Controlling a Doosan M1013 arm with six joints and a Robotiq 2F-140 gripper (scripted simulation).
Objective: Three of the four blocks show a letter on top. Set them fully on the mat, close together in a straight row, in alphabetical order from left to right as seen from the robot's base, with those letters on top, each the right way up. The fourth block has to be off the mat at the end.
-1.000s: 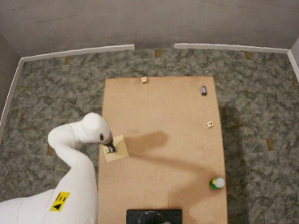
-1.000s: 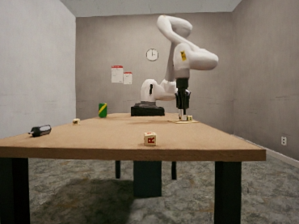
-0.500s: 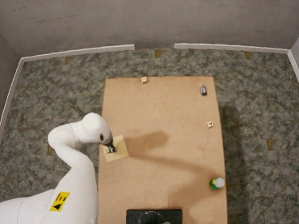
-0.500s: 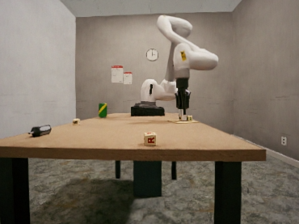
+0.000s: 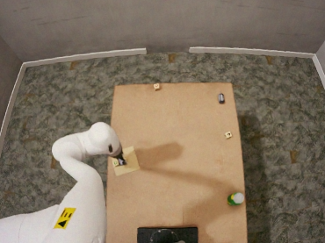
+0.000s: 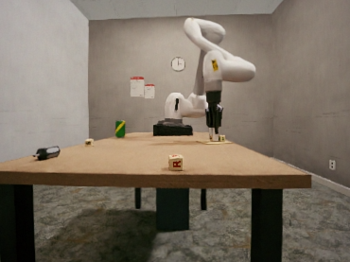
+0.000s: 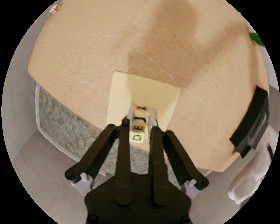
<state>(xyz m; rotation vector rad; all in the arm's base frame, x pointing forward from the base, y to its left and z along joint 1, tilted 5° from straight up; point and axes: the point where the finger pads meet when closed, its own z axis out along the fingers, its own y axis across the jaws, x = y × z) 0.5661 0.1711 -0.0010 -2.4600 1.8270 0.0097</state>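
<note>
My hand is 4 cm above the mat.
</note>
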